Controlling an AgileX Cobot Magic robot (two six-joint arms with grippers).
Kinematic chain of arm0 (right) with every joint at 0, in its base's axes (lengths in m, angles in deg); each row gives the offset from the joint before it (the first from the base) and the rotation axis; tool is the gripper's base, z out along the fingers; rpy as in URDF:
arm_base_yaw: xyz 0 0 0.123 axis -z
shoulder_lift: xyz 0 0 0 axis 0.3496 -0.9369 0
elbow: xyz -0.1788 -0.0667 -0.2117 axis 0.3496 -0.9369 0
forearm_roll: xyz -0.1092 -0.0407 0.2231 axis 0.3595 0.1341 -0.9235
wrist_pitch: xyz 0 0 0 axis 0.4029 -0.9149 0.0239
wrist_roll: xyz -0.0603 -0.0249 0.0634 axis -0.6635 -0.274 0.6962
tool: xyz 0 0 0 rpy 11.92 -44.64 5.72
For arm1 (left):
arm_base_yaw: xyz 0 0 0.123 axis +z
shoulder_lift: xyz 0 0 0 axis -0.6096 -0.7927 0
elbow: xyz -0.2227 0.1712 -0.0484 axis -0.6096 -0.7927 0
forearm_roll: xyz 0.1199 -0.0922 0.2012 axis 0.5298 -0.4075 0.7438
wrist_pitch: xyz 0 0 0 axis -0.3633 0.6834 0.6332
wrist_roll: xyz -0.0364 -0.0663 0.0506 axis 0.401 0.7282 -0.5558
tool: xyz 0 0 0 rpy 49.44 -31.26 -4.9
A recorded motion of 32 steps. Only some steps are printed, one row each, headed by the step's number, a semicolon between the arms.
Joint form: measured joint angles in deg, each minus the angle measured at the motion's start. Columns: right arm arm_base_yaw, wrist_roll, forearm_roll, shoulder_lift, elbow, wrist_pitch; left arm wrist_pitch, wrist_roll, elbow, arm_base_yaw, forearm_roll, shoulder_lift.
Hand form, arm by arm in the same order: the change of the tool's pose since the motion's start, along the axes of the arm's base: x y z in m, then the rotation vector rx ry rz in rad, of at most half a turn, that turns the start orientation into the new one. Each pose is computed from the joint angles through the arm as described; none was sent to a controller.
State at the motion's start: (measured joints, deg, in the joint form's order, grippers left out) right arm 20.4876 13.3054 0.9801 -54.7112 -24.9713 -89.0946; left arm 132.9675 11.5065 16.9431 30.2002 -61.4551 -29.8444
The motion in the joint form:
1: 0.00 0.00 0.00 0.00 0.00 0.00; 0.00 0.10 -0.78 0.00 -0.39 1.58
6: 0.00 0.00 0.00 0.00 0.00 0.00; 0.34 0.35 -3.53 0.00 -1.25 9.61
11: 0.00 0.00 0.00 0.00 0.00 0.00; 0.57 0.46 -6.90 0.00 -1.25 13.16
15: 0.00 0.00 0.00 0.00 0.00 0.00; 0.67 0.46 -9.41 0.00 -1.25 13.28
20: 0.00 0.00 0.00 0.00 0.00 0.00; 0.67 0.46 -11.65 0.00 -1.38 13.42
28: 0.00 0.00 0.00 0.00 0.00 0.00; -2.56 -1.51 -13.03 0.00 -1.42 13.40
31: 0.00 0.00 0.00 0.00 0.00 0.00; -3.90 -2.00 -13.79 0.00 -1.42 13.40
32: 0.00 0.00 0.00 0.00 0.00 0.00; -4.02 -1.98 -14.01 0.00 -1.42 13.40
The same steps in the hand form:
1: 0.0000 0.0000 0.0000 0.0000 0.0000 0.0000; -0.0041 -0.0001 -0.0038 -0.0087 -0.0132 -0.0029
6: 0.0000 0.0000 0.0000 0.0000 0.0000 0.0000; -0.0256 0.0014 -0.0194 -0.0355 -0.0974 -0.0093
11: 0.0000 0.0000 0.0000 0.0000 0.0000 0.0000; -0.0288 0.0019 -0.0364 -0.0373 -0.0967 -0.0078
15: 0.0000 0.0000 0.0000 0.0000 0.0000 0.0000; -0.0236 0.0012 -0.0477 -0.0321 -0.0536 -0.0070
20: 0.0000 0.0000 0.0000 0.0000 0.0000 0.0000; -0.0194 0.0005 -0.0578 -0.0293 -0.0170 -0.0079
28: 0.0000 0.0000 0.0000 0.0000 0.0000 0.0000; -0.0137 -0.0006 -0.0600 -0.0010 -0.0468 -0.0354
31: 0.0000 0.0000 0.0000 0.0000 0.0000 0.0000; -0.0110 -0.0010 -0.0618 0.0068 -0.0565 -0.0432
32: 0.0000 0.0000 0.0000 0.0000 0.0000 0.0000; -0.0105 -0.0011 -0.0627 0.0068 -0.0547 -0.0433

